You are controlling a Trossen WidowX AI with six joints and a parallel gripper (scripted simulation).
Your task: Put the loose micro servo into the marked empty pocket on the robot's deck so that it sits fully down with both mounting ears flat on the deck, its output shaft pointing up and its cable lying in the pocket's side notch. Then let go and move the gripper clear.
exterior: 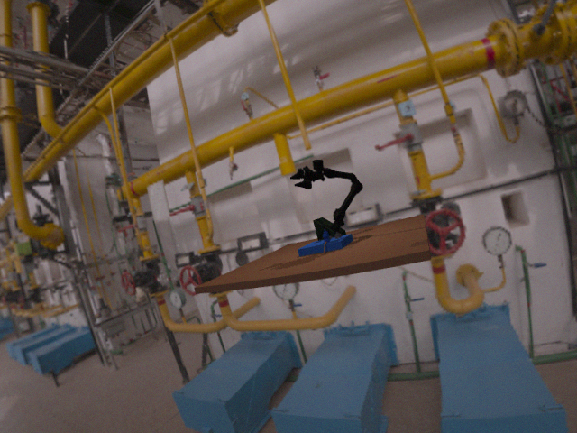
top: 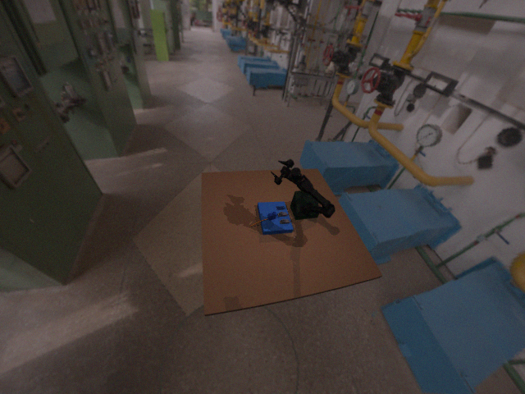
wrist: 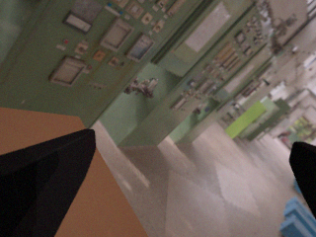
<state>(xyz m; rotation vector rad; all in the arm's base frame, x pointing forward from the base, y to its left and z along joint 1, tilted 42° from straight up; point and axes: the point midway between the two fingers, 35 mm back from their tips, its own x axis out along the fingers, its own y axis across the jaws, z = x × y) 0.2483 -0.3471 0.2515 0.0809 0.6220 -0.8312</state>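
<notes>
Right now my gripper tip is 9 cm to the right of the blue robot deck and 46 cm above it.
</notes>
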